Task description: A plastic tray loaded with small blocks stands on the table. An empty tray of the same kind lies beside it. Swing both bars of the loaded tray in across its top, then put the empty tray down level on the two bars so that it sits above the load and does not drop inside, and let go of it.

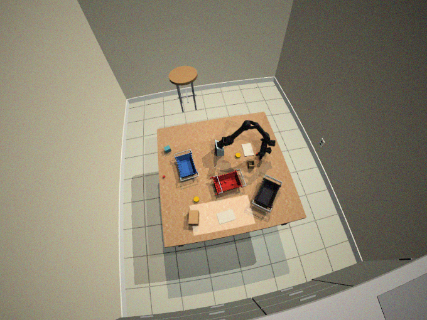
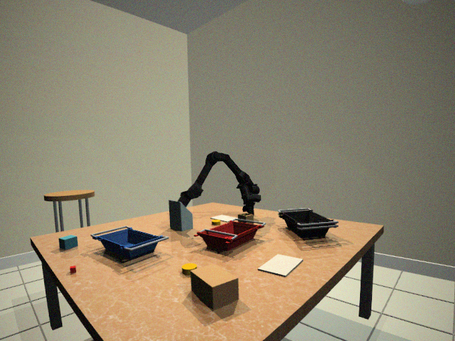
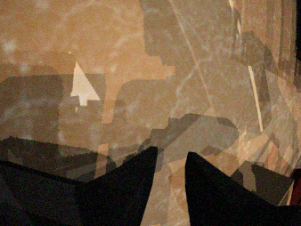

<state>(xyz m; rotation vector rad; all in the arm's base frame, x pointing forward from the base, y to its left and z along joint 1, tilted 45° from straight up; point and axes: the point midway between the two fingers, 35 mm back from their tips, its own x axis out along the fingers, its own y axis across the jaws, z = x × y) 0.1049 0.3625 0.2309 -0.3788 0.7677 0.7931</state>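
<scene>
My gripper tip is now 2 cm short of the blue tray, 75 cm to the left of it and 3 cm below it. Round my gripper tip: teal block: 20 cm behind, 96 cm to the right, 1 cm above; small red cube: 12 cm ahead, 98 cm to the right, 1 cm below; tan box: 54 cm ahead, 69 cm to the right, 1 cm above.
</scene>
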